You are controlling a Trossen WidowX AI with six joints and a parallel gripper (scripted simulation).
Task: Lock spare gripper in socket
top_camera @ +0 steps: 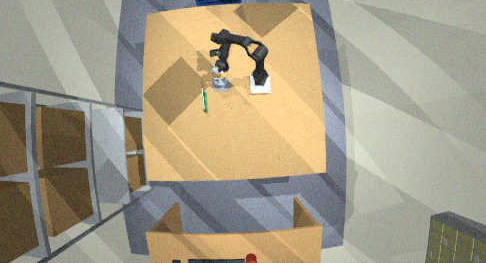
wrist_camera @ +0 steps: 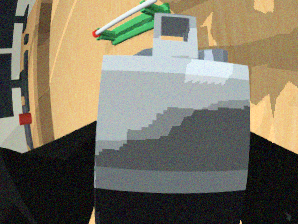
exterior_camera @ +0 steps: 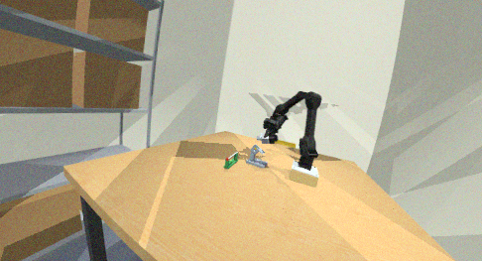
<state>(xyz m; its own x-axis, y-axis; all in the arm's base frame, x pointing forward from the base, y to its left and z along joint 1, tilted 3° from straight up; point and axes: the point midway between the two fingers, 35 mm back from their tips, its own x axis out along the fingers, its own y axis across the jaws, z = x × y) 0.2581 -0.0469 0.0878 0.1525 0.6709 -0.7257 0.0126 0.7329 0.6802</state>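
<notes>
My gripper tip is 10 cm short of the green holder, 19 cm to the right of it and 11 cm above it. The rest, counted from my gripper tip: grey mount 1 cm ahead, 7 cm to the left, 9 cm below; spare gripper 1 cm to the right, 1 cm above.
</notes>
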